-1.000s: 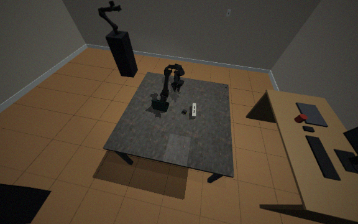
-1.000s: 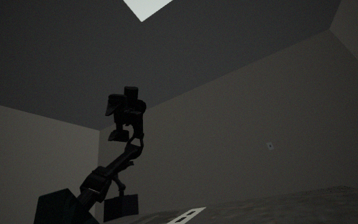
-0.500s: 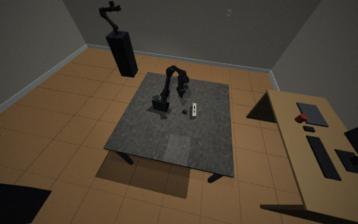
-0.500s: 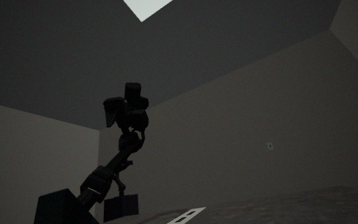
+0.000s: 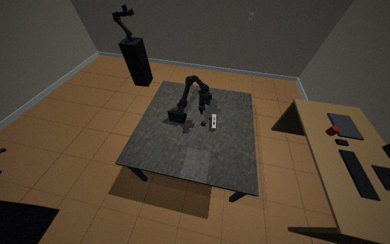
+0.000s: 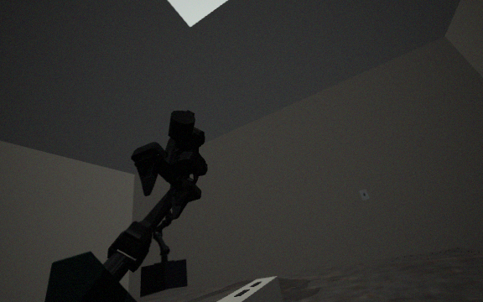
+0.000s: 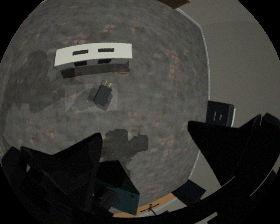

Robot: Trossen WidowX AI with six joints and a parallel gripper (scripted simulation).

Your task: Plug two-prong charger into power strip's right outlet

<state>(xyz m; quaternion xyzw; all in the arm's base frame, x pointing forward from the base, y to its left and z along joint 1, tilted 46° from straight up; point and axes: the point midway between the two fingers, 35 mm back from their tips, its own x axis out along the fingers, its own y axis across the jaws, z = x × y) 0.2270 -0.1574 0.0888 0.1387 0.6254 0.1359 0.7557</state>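
The charger is 20 cm below my gripper tip, 5 cm ahead of it and 1 cm to the left of it.
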